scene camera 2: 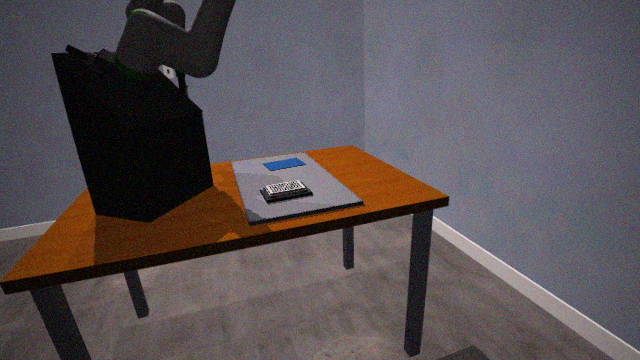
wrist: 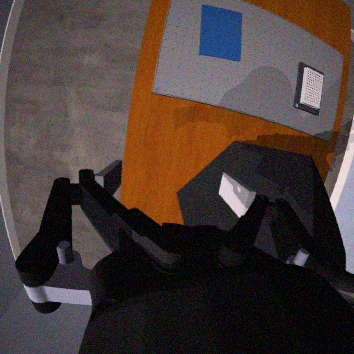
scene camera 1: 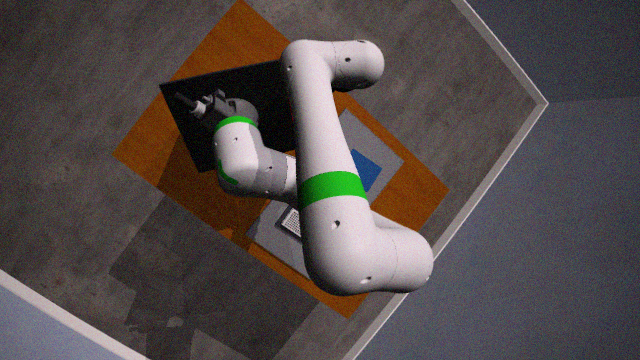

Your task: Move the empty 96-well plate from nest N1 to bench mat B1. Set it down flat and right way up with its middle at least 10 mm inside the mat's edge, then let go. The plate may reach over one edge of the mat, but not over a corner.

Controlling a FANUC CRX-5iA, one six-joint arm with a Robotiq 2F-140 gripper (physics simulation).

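Pixels of known places: gripper, between the fingertips: (wrist: 172, 177); arm's base, origin of its link: (scene camera 2: 127, 82) (scene camera 1: 232, 119).
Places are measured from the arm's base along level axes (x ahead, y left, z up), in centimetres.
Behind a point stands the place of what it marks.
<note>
The white 96-well plate (scene camera 1: 292, 220) @(x 41.2, y -22.8, z -39.6 cm) (scene camera 2: 285, 187) @(x 44.3, y -23.0, z -38.9 cm) (wrist: 312, 87) @(x 44.3, y -22.3, z -38.6 cm) sits flat in the dark nest (scene camera 2: 288, 197) (wrist: 300, 84), on the grey board. In scene camera 1 the arm covers much of the plate. The blue bench mat (scene camera 1: 366, 167) @(x 57.7, y 14.2, z -41.0 cm) (scene camera 2: 284, 164) @(x 55.9, y 10.4, z -41.0 cm) (wrist: 220, 33) @(x 55.3, y 11.7, z -41.0 cm) lies flat on the same board, apart from the nest, and nothing is seen on it. My gripper (scene camera 1: 200, 101) (wrist: 172, 177) @(x 18.9, y 25.9, z -11.8 cm) is open and empty. It is high up over the black block's side of the table, well away from plate and mat. In scene camera 2 it is dark and hard to make out.
A tall black block (scene camera 1: 270, 100) @(x 6.2, y 10.2, z 2.5 cm) (scene camera 2: 145, 150) @(x 2.2, y -16.7, z -19.9 cm) (wrist: 210, 190) @(x 11.5, y 15.7, z -27.0 cm) stands on the wooden table (scene camera 1: 410, 195) @(x 85.1, y 15.0, z -42.5 cm) (scene camera 2: 395, 185) @(x 83.7, y -34.6, z -42.5 cm) (wrist: 142, 150) @(x 18.2, y 33.0, z -42.5 cm) beside the grey board (scene camera 1: 370, 130) @(x 50.2, y 29.0, z -41.1 cm) (scene camera 2: 325, 190) @(x 57.6, y -27.9, z -41.2 cm) (wrist: 185, 65) @(x 43.7, y 21.6, z -41.2 cm). Its top comes close under the gripper. The arm's shadow falls over part of the board.
</note>
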